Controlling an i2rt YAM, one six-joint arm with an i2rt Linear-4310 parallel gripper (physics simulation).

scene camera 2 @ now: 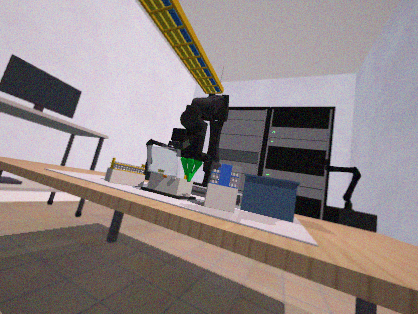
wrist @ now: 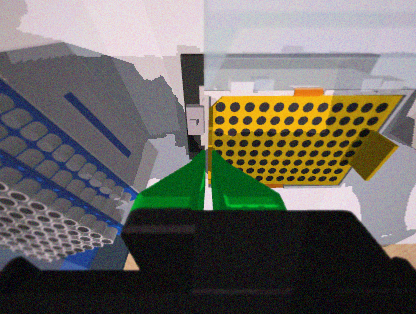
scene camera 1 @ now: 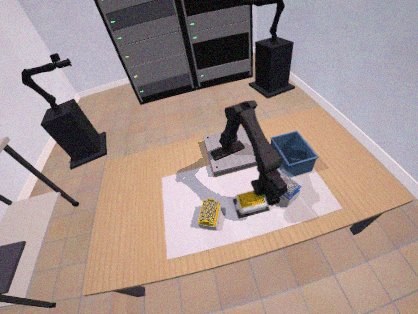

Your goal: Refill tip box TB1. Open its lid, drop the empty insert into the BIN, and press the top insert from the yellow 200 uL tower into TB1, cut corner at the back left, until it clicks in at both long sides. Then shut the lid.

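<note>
Tip box TB1 has its clear lid standing open. A yellow insert with rows of dark holes lies in the box, its cut corner at the upper left in the wrist view. Orange marks show at both long sides. My gripper is shut and empty, its green tips at the insert's left short edge; whether they touch it I cannot tell. The yellow tower stands to the left. The blue BIN stands at the right; its contents are unclear.
A blue-topped tip tower stands close beside TB1, between it and the BIN. A yellow tab juts over the insert's right end. The white mat lies under the boxes. The arm's base plate is behind.
</note>
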